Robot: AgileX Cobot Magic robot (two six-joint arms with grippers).
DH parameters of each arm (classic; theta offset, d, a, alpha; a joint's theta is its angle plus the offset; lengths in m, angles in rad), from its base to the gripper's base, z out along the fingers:
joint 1: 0 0.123 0 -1.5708
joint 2: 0.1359 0 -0.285 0
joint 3: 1.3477 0 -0.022 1.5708
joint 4: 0 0.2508 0 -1.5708
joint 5: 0 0 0.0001 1.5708
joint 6: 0 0.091 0 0
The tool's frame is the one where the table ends.
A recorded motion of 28 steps. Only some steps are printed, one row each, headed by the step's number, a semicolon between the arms.
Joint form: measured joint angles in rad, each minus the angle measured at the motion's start. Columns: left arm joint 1, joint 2, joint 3, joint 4, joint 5, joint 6; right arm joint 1, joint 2, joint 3, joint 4, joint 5, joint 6.
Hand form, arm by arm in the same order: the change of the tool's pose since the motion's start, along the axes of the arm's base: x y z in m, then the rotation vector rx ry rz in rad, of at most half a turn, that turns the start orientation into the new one. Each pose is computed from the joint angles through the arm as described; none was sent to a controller.
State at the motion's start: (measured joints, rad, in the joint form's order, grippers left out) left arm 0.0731 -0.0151 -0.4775 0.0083 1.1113 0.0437; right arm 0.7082 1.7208 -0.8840 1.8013 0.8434 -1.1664
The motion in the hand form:
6: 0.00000 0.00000 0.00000 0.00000 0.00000 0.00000; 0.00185 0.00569 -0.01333 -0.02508 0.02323 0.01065
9: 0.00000 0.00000 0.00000 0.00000 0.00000 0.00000; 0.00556 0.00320 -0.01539 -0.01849 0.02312 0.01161
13: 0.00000 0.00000 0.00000 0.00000 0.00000 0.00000; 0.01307 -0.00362 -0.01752 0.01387 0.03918 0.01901
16: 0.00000 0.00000 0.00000 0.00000 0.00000 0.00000; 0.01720 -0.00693 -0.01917 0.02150 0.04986 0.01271
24: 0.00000 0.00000 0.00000 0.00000 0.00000 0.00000; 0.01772 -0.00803 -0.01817 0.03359 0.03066 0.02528
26: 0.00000 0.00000 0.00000 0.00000 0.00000 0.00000; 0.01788 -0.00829 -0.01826 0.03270 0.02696 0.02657
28: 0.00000 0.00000 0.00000 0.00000 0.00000 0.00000; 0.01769 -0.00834 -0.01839 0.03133 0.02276 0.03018
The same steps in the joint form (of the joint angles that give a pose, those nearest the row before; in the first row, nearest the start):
6: 0.0000 0.0000 0.0000 0.0000 0.0000 0.0000; 0.0093 0.0467 -0.0100 -0.0009 -0.0010 -0.0041
9: 0.0000 0.0000 0.0000 0.0000 0.0000 0.0000; -0.0064 0.0563 -0.0106 -0.0009 0.0169 -0.0167
13: 0.0000 0.0000 0.0000 0.0000 0.0000 0.0000; -0.0462 0.0736 -0.0107 -0.0009 0.0789 -0.0310
16: 0.0000 0.0000 0.0000 0.0000 0.0000 0.0000; -0.0641 0.0820 -0.0113 -0.0009 0.0962 -0.0308
24: 0.0000 0.0000 0.0000 0.0000 0.0000 0.0000; -0.0701 0.0821 -0.0112 -0.0009 0.1124 -0.0552
26: 0.0000 0.0000 0.0000 0.0000 0.0000 0.0000; -0.0710 0.0820 -0.0112 -0.0027 0.1124 -0.0584
28: 0.0000 0.0000 0.0000 0.0000 0.0000 0.0000; -0.0711 0.0821 -0.0112 -0.0059 0.1128 -0.0616

